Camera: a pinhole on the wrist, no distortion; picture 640 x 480 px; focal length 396.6 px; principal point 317.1 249.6 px. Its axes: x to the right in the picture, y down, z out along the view. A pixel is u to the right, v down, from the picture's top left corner.
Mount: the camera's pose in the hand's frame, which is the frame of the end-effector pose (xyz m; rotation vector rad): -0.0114 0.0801 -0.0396 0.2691 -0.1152 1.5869
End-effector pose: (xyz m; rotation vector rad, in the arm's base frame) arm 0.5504 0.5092 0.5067 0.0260 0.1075 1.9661
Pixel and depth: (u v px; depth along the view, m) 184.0 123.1 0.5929
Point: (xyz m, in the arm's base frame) 0.7179 0.8539 0.9423
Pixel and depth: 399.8 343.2 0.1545
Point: 0.5043 0.4587 0.6344
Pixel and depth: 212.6 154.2 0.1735
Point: 0.5435 0.5623 0.6173
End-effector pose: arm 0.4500 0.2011 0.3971 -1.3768 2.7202 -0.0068
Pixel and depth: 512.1 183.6 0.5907
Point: 0.2370 0.2427 -0.2140
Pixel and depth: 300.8 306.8 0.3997
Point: 0.5236 0.2173 0.0547
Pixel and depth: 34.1 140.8 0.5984
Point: 0.7365 -0.2375 -0.0165
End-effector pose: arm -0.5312 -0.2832 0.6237 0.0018 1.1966 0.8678
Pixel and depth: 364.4 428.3 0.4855
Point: -0.1807 -0.1820 0.9628
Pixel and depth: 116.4 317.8 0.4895
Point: -0.0640 -0.3374 0.6912
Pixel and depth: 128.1 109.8 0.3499
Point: -0.2248 -0.2009 0.5343
